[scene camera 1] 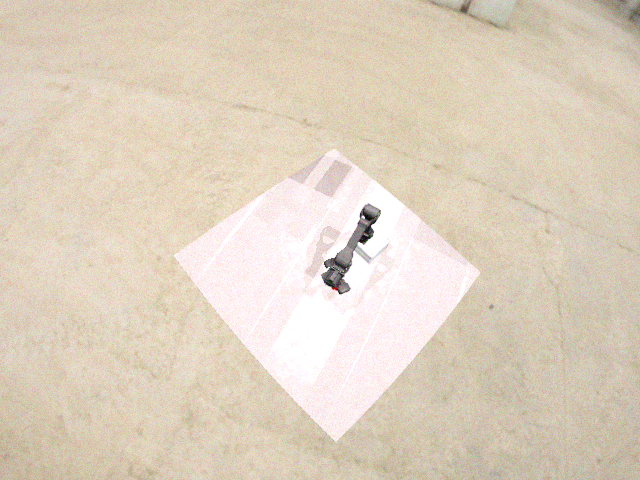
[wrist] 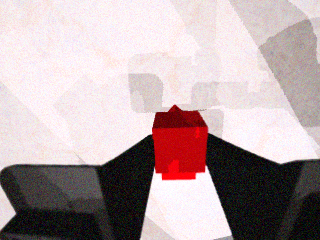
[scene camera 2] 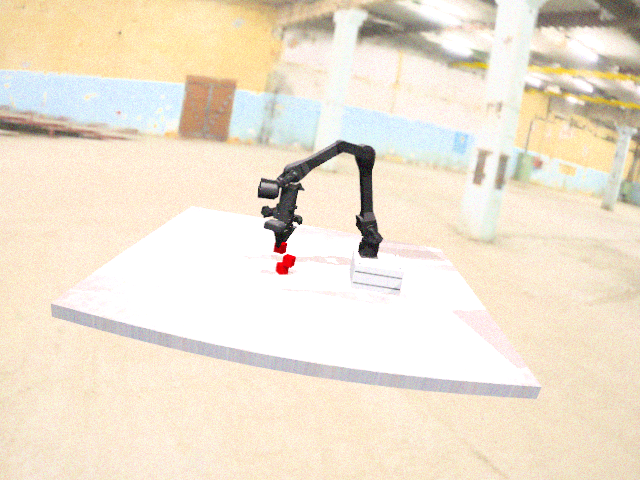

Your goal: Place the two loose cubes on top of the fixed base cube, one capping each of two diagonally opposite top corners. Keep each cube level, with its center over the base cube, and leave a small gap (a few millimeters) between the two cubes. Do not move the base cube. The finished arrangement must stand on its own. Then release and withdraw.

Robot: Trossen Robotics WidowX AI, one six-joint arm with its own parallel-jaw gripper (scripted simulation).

Labels:
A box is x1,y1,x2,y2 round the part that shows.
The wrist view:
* my gripper: [0,133,319,239]
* red cube: [152,111,208,173], held by my gripper
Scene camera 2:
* my gripper: [261,201,302,247]

